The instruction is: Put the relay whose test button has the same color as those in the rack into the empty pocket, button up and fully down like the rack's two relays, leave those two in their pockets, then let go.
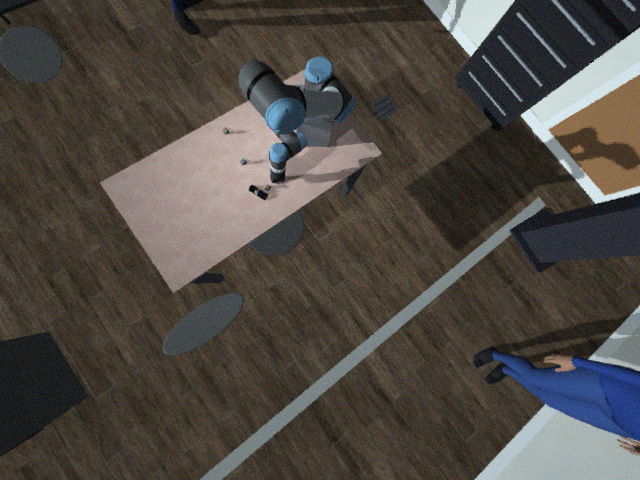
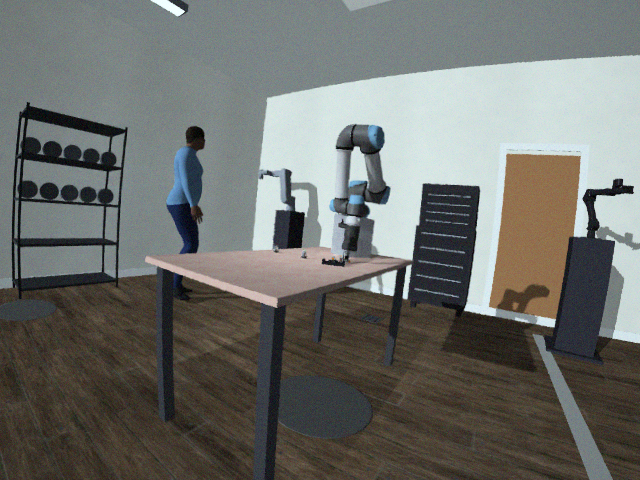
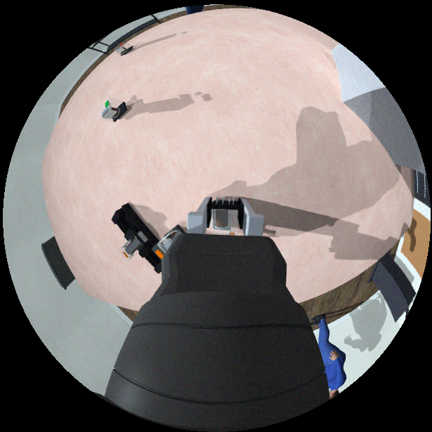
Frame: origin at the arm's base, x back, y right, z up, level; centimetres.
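Where they show: gripper, fingertip midpoint: (image 1: pixel 276 179).
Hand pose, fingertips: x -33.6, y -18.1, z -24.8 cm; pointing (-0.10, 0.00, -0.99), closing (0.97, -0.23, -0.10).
Each offset is from my fingertips to the top centre of the thing. "*": to the spot under its first point. Level surfaces: height alone.
My gripper (image 2: pixel 346 254) (image 3: pixel 224 206) is shut on a relay (image 3: pixel 221 220) low over the table, to the right of the black rack @(* dx -11.0, dy -5.5, dz -0.1 cm) (image 1: pixel 263 196) (image 2: pixel 326 262) (image 3: pixel 122 215). The held relay has a clear body, black base with pins and an orange button spot. One orange-button relay @(dx -12.9, dy -2.5, dz +4.6 cm) (image 1: pixel 255 191) (image 3: pixel 132 246) sits in the rack's middle part. A second orange-button relay @(dx -6.7, dy -2.5, dz +4.1 cm) (image 1: pixel 267 187) (image 3: pixel 167 242) appears outside the rack, beside its right end, between rack and gripper; whether it stands or leans is unclear. The gripper body partly hides that area.
A green-button relay @(dx -11.7, dy +17.4, dz +4.1 cm) (image 1: pixel 243 161) (image 2: pixel 303 254) (image 3: pixel 115 111) and a red-button relay @(dx -11.9, dy +38.4, dz +4.1 cm) (image 1: pixel 225 131) (image 2: pixel 275 249) (image 3: pixel 125 50) are farther off on the pink table @(dz -0.3 cm) (image 1: pixel 170 217) (image 2: pixel 232 268) (image 3: pixel 225 125). A person in blue (image 1: pixel 578 382) is beyond the table.
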